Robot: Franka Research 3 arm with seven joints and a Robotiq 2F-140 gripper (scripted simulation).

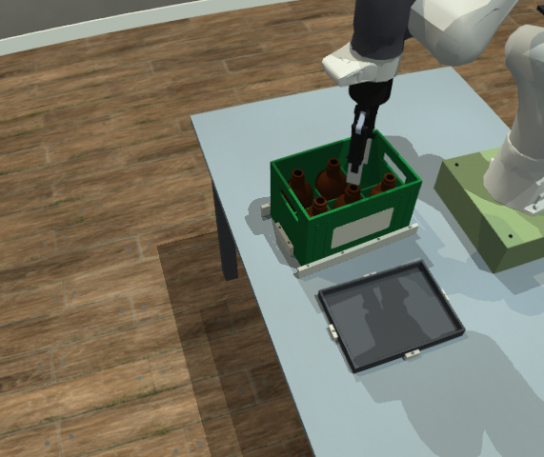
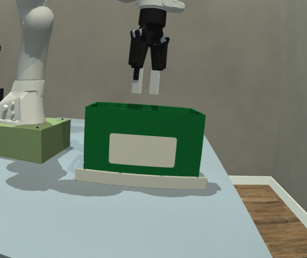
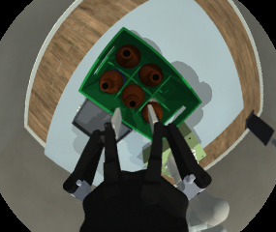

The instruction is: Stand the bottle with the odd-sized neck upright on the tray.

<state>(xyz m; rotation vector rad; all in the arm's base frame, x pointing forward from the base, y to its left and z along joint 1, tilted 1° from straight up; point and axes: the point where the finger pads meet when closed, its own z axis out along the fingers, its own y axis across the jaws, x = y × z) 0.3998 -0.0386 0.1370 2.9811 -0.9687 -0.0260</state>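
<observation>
The green crate lies 1 cm ahead of my hand, 4 cm to the right of it and 15 cm below it. Also, from my hand: dark tray: 1 cm behind, 23 cm to the left, 23 cm below; bottle: 2 cm ahead, 8 cm to the right, 15 cm below.
</observation>
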